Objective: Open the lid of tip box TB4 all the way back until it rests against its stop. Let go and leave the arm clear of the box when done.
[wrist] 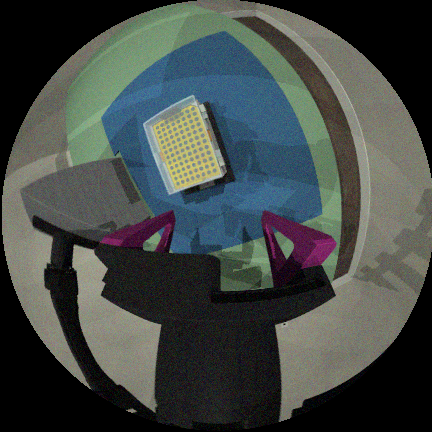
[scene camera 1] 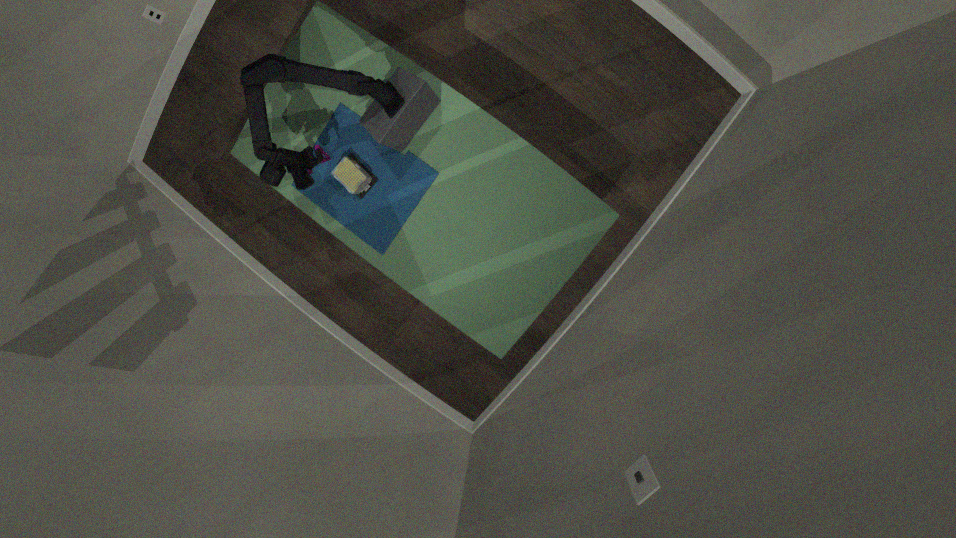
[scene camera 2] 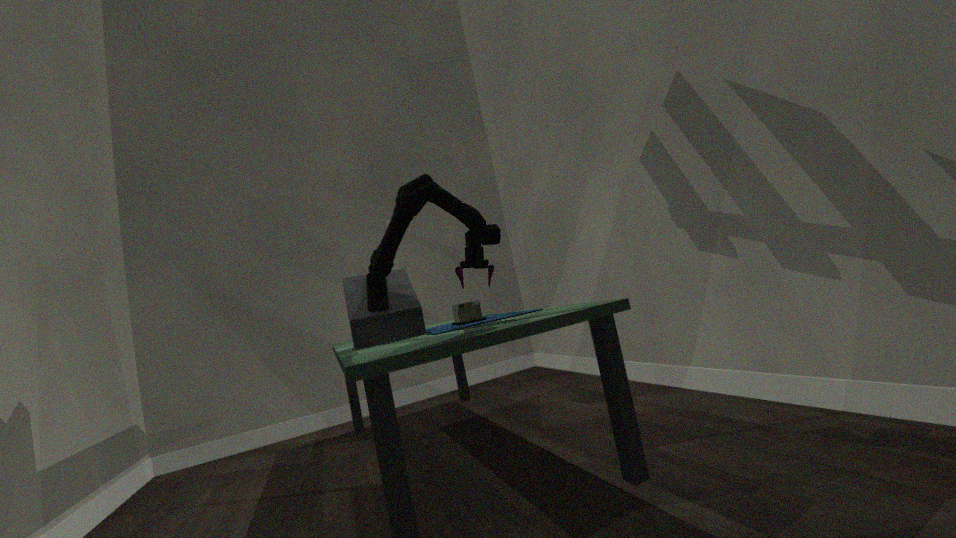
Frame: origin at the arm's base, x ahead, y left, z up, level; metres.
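Seen in the pictures: gripper, between the fingertips: [wrist: 217,214] [scene camera 1: 321,164] [scene camera 2: 476,287]; arm's base, origin of its link: [wrist: 64,233] [scene camera 1: 390,99] [scene camera 2: 377,292].
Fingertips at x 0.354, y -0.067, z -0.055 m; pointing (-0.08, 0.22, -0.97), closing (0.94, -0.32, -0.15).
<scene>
Pixels of each thing's top centre, then the offset from my fingertips to it. "pt": a spot on its surface instead. Level surfaces: height alone.
- tip box, centre of its top: [wrist: 177,145] [scene camera 2: 464,302] [scene camera 1: 348,175] dy +0.092, dx -0.033, dz -0.046 m
- blue mat, height of its surface: dz -0.123 m
- base edge, a spot on its surface: [wrist: 220,145] pt dy +0.079, dx +0.013, dz -0.115 m
The tip box [scene camera 1: 351,175] [scene camera 2: 466,311] [wrist: 187,146] sits on the blue mat. In the wrist view a clear lid lies over its yellow grid of tips and looks closed; its grey-white side with small orange marks faces right. A TB4 label cannot be read. My gripper [scene camera 2: 475,286] [wrist: 217,214] is open and empty, with its magenta fingers wide apart. It hangs above the box in the scene camera 2 view, and the box lies ahead of the fingertips, a little left, in the wrist view. The fingers touch nothing.
The blue mat [scene camera 1: 384,230] [wrist: 280,115] lies on the green table [scene camera 1: 508,220] [scene camera 2: 568,315]. The grey block [scene camera 1: 414,110] [scene camera 2: 386,324] [wrist: 90,195] under the arm's base stands near the mat. A dark tray or base edge [wrist: 220,145] shows beside the box.
</scene>
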